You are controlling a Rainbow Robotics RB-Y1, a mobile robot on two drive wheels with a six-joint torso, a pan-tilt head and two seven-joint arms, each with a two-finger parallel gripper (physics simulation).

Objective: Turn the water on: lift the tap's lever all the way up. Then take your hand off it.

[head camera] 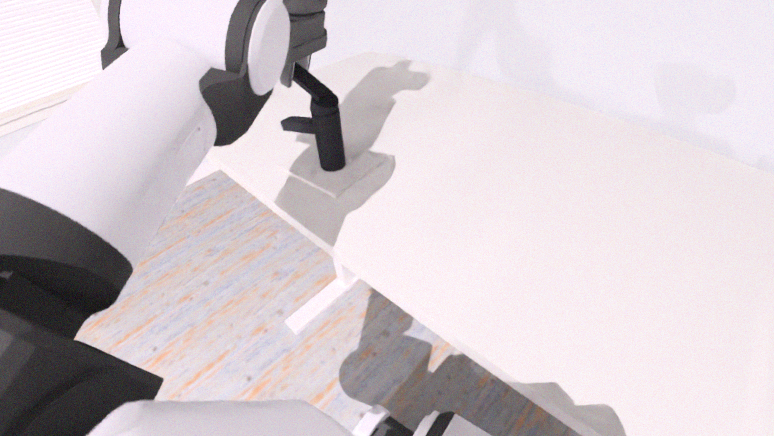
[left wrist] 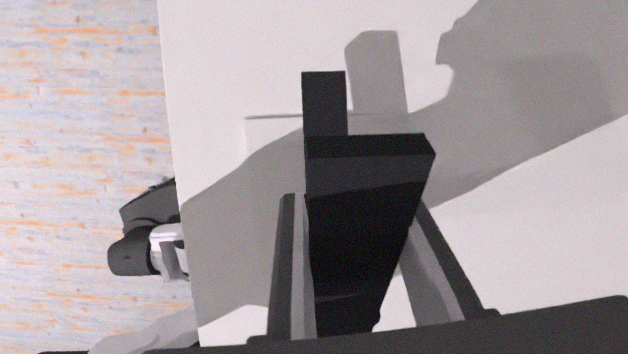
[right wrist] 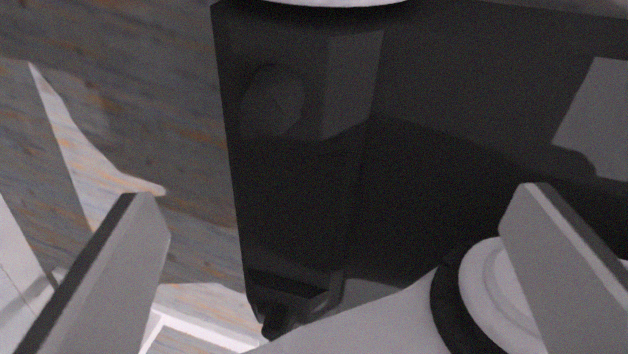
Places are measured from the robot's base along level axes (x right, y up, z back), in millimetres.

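Where they show: left gripper, fingertip midpoint: (head camera: 294, 81) (left wrist: 346, 204); right gripper, fingertip midpoint: (right wrist: 334, 210).
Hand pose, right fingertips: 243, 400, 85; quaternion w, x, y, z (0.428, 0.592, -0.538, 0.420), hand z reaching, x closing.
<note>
Each offset is from my right fingertips to the centre of the thing, as dx, dy, dz. "pt": to the spot under its first point. Level surfaces: height alone.
A black tap @(pt -658, +622, -289) (head camera: 331, 140) stands on a low pale base on the table, with its short spout @(-747, +622, -306) (head camera: 297, 125) (left wrist: 324, 102) pointing left in the head view. Its black lever @(-727, +718, -306) (head camera: 314, 85) (left wrist: 367, 225) is tilted up, slanting from the top of the tap body to my left fingers. My left gripper (left wrist: 346, 204) is shut on the lever, with one finger on each side of it in the left wrist view. In the head view my left hand partly hides the lever's end. My right gripper (right wrist: 334, 210) is open and empty, away from the tap.
The tap is near the front edge of the white table @(dy +552) (head camera: 541, 216) (left wrist: 225, 60). A pale wall (head camera: 622, 64) stands behind it. A white table foot (head camera: 316, 306) rests on the streaked floor @(dy -398) (head camera: 216, 281) (left wrist: 75, 150). Dark and white robot parts (right wrist: 295, 175) lie beyond my right fingers.
</note>
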